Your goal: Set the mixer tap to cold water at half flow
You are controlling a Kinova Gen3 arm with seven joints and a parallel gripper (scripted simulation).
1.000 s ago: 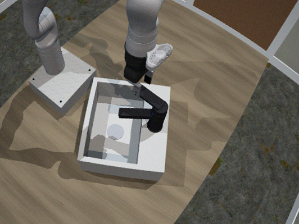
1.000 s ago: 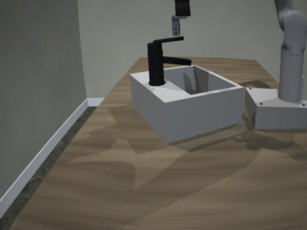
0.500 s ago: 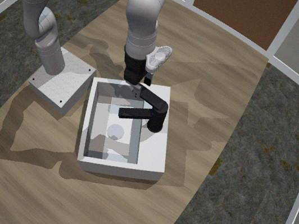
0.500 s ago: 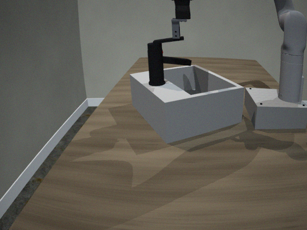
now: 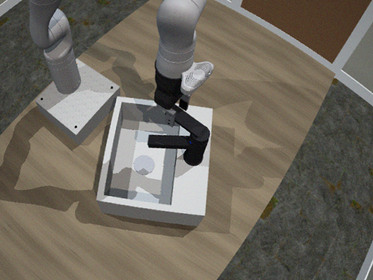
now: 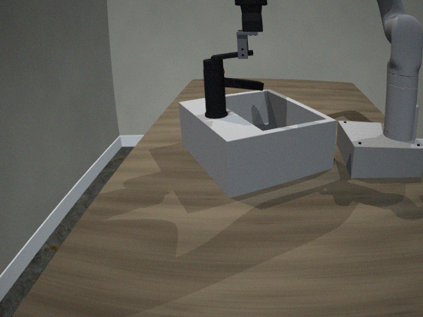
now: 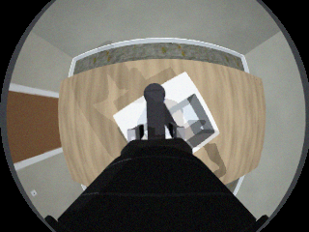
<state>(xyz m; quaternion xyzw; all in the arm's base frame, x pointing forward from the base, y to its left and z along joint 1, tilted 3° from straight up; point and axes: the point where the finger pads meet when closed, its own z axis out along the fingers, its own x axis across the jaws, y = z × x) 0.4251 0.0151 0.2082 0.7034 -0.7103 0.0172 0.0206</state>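
Right now my hand is 3 cm short of the black lever and 1 cm above it. The rest, counted from my hand: black mixer tap (6 cm below, 5 cm ahead, 1 cm to the right); white sink (25 cm below, 6 cm to the right, 3 cm behind).
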